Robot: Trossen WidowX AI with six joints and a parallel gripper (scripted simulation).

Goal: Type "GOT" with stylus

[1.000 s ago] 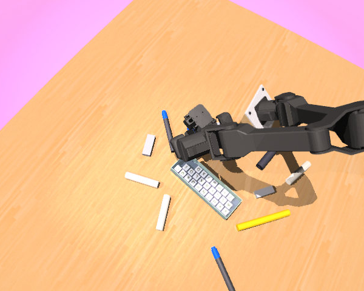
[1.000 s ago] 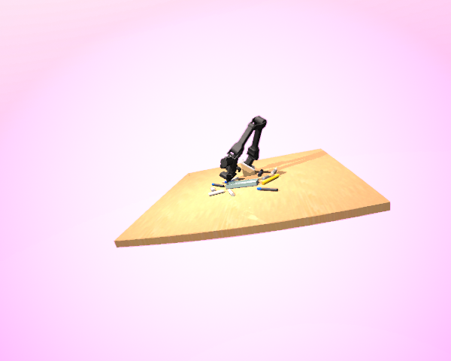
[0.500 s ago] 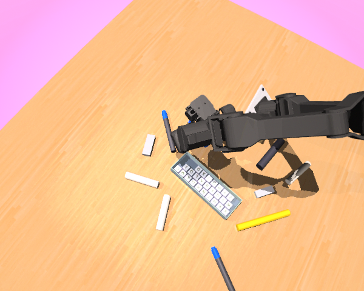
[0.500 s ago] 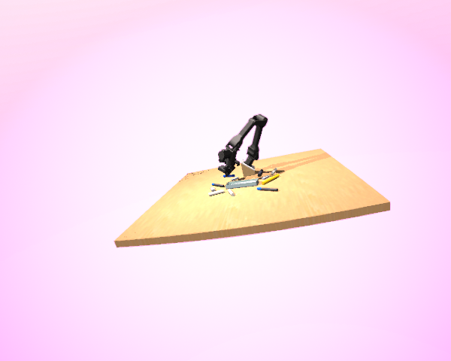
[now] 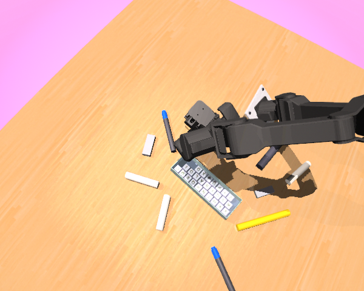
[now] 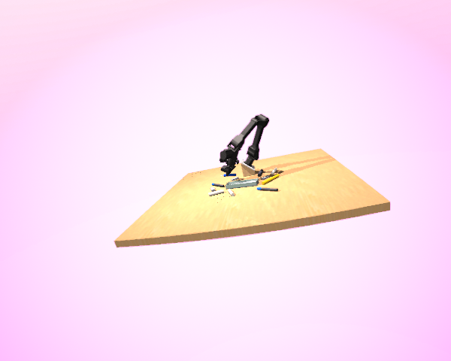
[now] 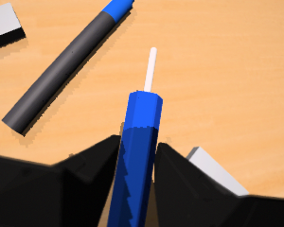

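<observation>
The blue stylus is 1 cm to the right of my gripper tip. The rest, counted from my gripper tip: yellow stick (30 cm to the left, 7 cm ahead, 5 cm below); dark cylinder (21 cm to the left, 11 cm behind, 5 cm below).
</observation>
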